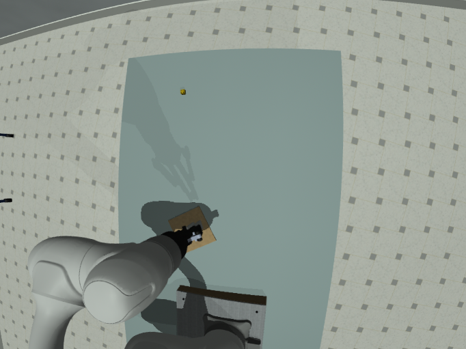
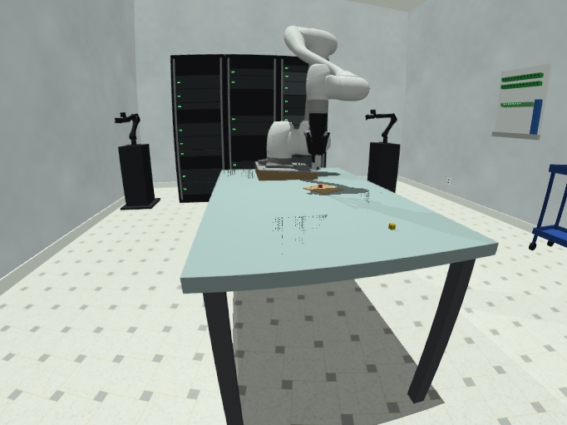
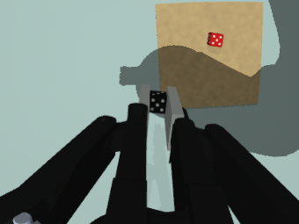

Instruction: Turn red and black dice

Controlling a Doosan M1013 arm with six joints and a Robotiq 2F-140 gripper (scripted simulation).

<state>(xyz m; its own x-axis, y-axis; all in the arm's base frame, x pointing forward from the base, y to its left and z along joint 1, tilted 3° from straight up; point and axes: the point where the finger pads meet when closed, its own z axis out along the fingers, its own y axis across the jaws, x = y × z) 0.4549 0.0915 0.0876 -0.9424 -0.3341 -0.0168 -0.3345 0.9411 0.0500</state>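
Right now my hand is 140 mm above the tan mat, 60 mm to the right of it and 50 mm past it. The rest, counted from my hand: black die: 30 mm below; then yellow die: 460 mm ahead, 130 mm below, 100 mm to the left; then red die: 130 mm below, 70 mm behind, 50 mm to the left.
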